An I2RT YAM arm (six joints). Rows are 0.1 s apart.
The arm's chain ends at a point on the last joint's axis. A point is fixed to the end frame.
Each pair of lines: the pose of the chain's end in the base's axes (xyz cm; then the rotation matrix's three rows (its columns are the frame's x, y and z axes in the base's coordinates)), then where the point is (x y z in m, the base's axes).
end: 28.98, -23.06, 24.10; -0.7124, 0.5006, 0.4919; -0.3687, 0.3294, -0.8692; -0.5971, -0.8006, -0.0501
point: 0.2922 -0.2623 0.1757
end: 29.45, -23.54, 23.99; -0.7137, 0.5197, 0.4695; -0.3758, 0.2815, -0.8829; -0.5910, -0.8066, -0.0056
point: 0.2969 -0.2700 0.1761
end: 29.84, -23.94, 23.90; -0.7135, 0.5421, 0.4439; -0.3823, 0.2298, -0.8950; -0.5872, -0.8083, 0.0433
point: 0.3010 -0.2769 0.1769
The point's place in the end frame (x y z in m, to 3 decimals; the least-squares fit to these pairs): 0.049 0.043 0.032
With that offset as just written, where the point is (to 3 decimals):
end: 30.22, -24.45, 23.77; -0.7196, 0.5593, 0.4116; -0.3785, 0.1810, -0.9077; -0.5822, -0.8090, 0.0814
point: 0.304 -0.284 0.177
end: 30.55, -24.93, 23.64; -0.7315, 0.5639, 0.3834; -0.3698, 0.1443, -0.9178; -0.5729, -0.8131, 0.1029
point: 0.306 -0.291 0.177
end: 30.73, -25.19, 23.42; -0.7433, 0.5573, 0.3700; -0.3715, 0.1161, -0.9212; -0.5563, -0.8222, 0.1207
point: 0.307 -0.295 0.175
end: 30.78, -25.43, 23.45; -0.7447, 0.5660, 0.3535; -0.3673, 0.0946, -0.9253; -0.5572, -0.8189, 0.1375
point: 0.307 -0.298 0.176
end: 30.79, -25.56, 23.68; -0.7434, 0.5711, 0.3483; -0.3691, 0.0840, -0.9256; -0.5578, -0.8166, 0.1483
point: 0.307 -0.300 0.179
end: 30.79, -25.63, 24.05; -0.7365, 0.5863, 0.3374; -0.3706, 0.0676, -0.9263; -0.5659, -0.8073, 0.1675
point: 0.308 -0.301 0.183
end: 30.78, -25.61, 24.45; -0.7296, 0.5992, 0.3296; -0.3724, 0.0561, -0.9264; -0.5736, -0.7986, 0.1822
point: 0.308 -0.302 0.188
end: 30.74, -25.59, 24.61; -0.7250, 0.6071, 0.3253; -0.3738, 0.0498, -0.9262; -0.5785, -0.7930, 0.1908
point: 0.308 -0.302 0.190
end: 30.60, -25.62, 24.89; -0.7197, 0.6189, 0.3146; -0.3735, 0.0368, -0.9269; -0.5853, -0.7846, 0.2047
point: 0.307 -0.303 0.193
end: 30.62, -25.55, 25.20; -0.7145, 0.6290, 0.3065; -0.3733, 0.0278, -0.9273; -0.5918, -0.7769, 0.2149
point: 0.308 -0.302 0.196
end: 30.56, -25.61, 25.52; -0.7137, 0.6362, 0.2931; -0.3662, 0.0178, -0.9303; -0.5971, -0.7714, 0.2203
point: 0.307 -0.303 0.200
